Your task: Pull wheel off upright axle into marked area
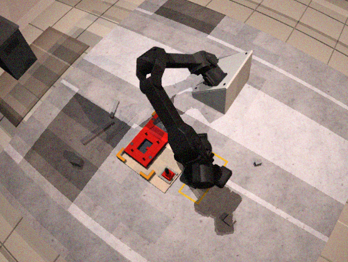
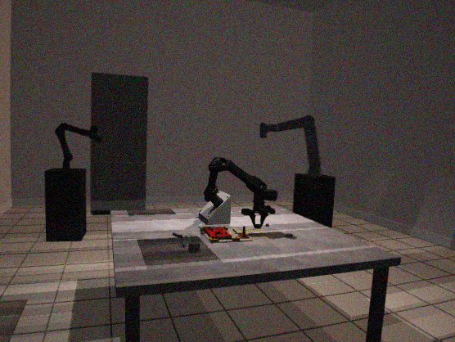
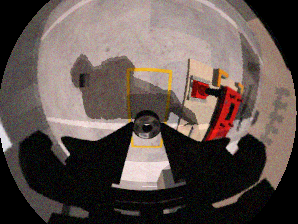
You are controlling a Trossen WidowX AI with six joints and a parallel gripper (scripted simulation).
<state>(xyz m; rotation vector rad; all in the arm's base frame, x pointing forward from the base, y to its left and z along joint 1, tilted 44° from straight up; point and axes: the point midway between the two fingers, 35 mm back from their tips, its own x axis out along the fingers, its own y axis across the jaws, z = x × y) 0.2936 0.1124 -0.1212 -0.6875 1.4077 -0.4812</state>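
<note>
My gripper tip is right at the dark wheel. From my gripper tip the other things lie so: thin upright axle (7 cm ahead, 10 cm to the right, 1 cm below).
</note>
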